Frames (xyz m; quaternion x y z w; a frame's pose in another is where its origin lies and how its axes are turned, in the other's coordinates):
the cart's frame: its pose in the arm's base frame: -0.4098 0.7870 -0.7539 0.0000 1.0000 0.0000 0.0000
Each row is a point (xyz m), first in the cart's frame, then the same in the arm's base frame.
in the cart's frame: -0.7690 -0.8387 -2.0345
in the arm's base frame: 0.3592 -0.0517 1.2806
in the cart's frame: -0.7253 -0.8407 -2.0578
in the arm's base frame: 0.3155 -0.0537 1.3039
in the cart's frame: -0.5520 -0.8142 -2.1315
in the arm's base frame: 0.1422 -0.0272 1.3776
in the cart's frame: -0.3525 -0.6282 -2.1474
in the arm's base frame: -0.0573 0.1588 1.3935
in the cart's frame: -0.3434 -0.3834 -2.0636
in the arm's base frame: -0.0664 0.4036 1.3097
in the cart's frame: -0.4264 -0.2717 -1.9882
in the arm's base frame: 0.0166 0.5153 1.2343
